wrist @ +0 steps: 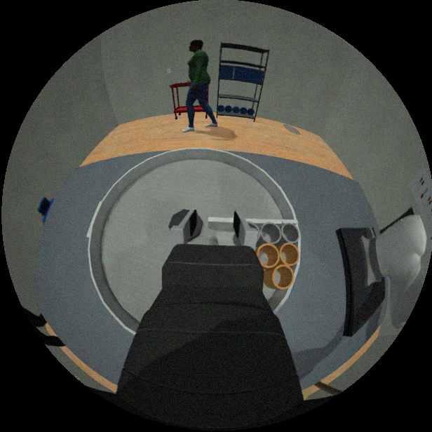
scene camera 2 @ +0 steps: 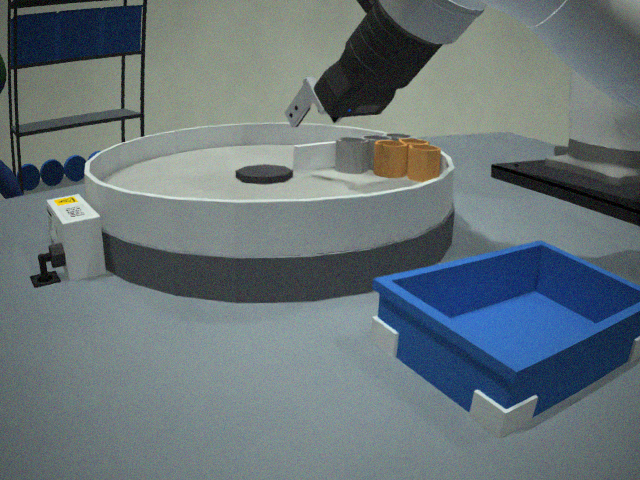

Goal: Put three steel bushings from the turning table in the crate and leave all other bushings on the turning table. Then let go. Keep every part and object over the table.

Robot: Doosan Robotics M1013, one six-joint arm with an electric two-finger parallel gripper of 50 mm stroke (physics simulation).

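Where they show: gripper, fingertip midpoint: (scene camera 2: 312,117); arm's base, link origin: (scene camera 2: 604,173).
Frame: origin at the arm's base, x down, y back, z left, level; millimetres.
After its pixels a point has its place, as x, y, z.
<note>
Three grey steel bushings stand upright on the turning table (scene camera 2: 258,222) {-44, -723, 194} (wrist: 150,200) along a white divider: one steel bushing (scene camera 2: 352,156) {-50, -546, 18} nearest the hub, partly hidden by a finger in the wrist view, a second steel bushing (wrist: 274,229), and a third steel bushing (wrist: 290,226) by the rim. Three orange bushings stand beside them, including a front orange bushing (scene camera 2: 423,163) {-51, -485, 76} and another orange bushing (scene camera 2: 390,160) {-50, -512, 47}. The blue crate (scene camera 2: 444,351) {-6, -665, 369} is empty at the front right and does not show in the wrist view. My gripper (scene camera 2: 314,122) {-96, -592, 3} (wrist: 214,217) is open and empty, tilted above the turning table between hub and bushings.
The white divider (scene camera 2: 311,156) {-47, -585, -10} (wrist: 220,220) stands on edge beside the steel bushings. A dark hub (scene camera 2: 264,174) {-37, -653, 17} (wrist: 178,218) is at the middle. A raised wall rings the turning table. A white box (scene camera 2: 82,248) {-7, -869, 94} stands at its left. White corner brackets (scene camera 2: 498,415) {9, -664, 430} hold the crate.
</note>
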